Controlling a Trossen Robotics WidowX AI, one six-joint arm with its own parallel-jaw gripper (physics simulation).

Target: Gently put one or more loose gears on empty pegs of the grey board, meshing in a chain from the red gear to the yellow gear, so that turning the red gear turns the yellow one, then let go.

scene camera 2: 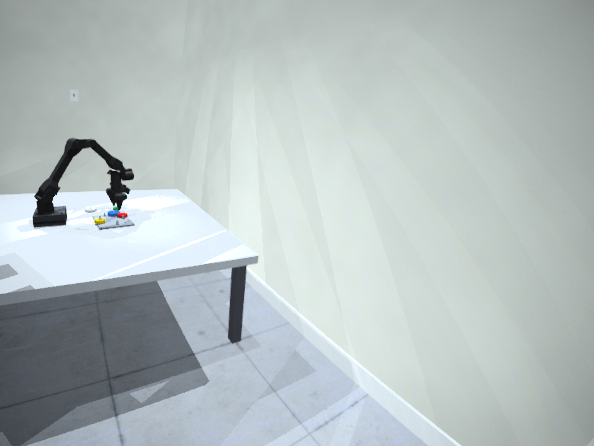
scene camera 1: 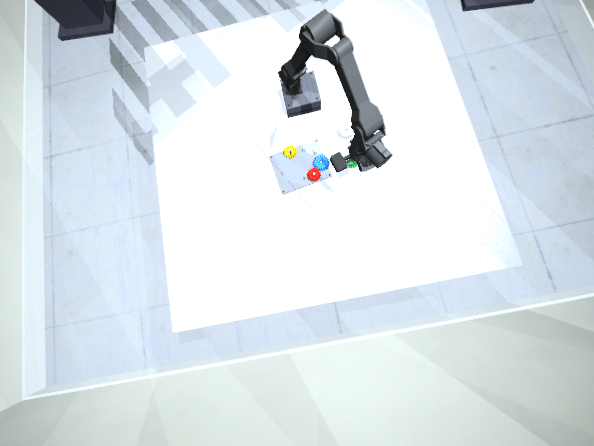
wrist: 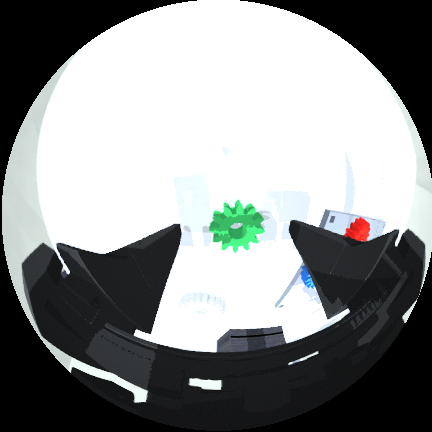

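Pixels of known places: gripper, fingertip midpoint: [scene camera 2: 116, 207] [scene camera 1: 352, 162] [wrist: 236, 227]; arm's base, origin of the base link: [scene camera 2: 45, 212] [scene camera 1: 293, 87].
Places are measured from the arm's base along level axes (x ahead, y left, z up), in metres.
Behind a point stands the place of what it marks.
Observation:
The grey board [scene camera 1: 292, 176] {z -0.048, x 0.356, y -0.029 m} [scene camera 2: 108, 225] {z -0.048, x 0.299, y -0.082 m} [wrist: 339, 220] {z -0.048, x 0.366, y 0.105 m} lies on the table with upright pegs. The red gear [scene camera 1: 314, 175] {z -0.030, x 0.366, y 0.059 m} [scene camera 2: 123, 215] [wrist: 358, 230] {z -0.034, x 0.370, y 0.078 m} is near one edge and the yellow gear [scene camera 1: 290, 152] {z -0.029, x 0.263, y -0.030 m} [scene camera 2: 100, 221] {z -0.035, x 0.260, y -0.056 m} is near the opposite side. The blue gear [scene camera 1: 321, 162] [scene camera 2: 113, 213] {z -0.031, x 0.314, y 0.063 m} [wrist: 308, 277] {z -0.033, x 0.298, y 0.111 m} is on the board beside the red one, apart from the yellow one. My gripper [scene camera 1: 353, 163] {z -0.043, x 0.323, y 0.211 m} [scene camera 2: 118, 207] {z -0.043, x 0.323, y 0.211 m} [wrist: 236, 227] {z -0.043, x 0.323, y 0.211 m} is open beside the board. The green gear [scene camera 1: 352, 164] {z -0.038, x 0.331, y 0.209 m} [scene camera 2: 115, 208] {z -0.041, x 0.317, y 0.192 m} [wrist: 237, 226] {z -0.055, x 0.318, y 0.206 m} is between the spread fingers, not clasped. The white gear [scene camera 1: 345, 132] {z -0.040, x 0.194, y 0.195 m} [scene camera 2: 90, 210] {z -0.043, x 0.184, y 0.166 m} [wrist: 202, 303] {z -0.041, x 0.206, y 0.203 m} lies off the board.
The arm's dark base [scene camera 1: 302, 96] {z 0.002, x 0.047, y 0.033 m} [scene camera 2: 49, 216] {z -0.007, x 0.027, y -0.044 m} [wrist: 252, 339] {z -0.026, x 0.082, y 0.053 m} stands on the white table [scene camera 1: 240, 250] {z -0.056, x 0.638, y -0.249 m} [scene camera 2: 165, 245] {z -0.056, x 0.555, y -0.350 m}, behind the board in the first scene view. The board's edge is close to one finger.

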